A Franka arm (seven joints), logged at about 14 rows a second.
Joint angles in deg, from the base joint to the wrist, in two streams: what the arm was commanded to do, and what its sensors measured. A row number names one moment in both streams.
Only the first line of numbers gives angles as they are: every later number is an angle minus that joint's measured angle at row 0.
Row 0, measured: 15.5 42.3 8.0 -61.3 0.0 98.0 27.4
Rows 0 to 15, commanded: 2.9 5.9 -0.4 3.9 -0.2 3.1 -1.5; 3.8 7.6 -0.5 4.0 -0.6 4.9 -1.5; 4.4 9.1 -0.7 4.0 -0.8 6.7 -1.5; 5.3 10.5 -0.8 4.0 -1.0 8.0 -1.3; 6.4 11.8 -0.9 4.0 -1.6 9.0 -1.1; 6.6 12.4 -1.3 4.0 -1.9 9.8 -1.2; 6.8 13.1 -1.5 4.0 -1.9 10.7 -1.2; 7.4 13.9 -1.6 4.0 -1.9 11.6 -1.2; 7.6 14.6 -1.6 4.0 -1.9 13.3 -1.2; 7.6 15.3 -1.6 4.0 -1.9 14.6 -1.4; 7.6 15.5 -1.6 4.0 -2.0 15.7 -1.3; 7.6 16.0 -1.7 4.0 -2.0 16.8 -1.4; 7.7 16.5 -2.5 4.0 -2.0 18.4 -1.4; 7.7 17.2 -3.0 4.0 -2.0 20.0 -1.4; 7.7 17.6 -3.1 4.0 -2.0 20.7 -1.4; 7.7 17.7 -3.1 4.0 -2.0 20.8 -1.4
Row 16, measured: 6.9 16.2 -2.3 1.3 -1.5 20.4 -0.7
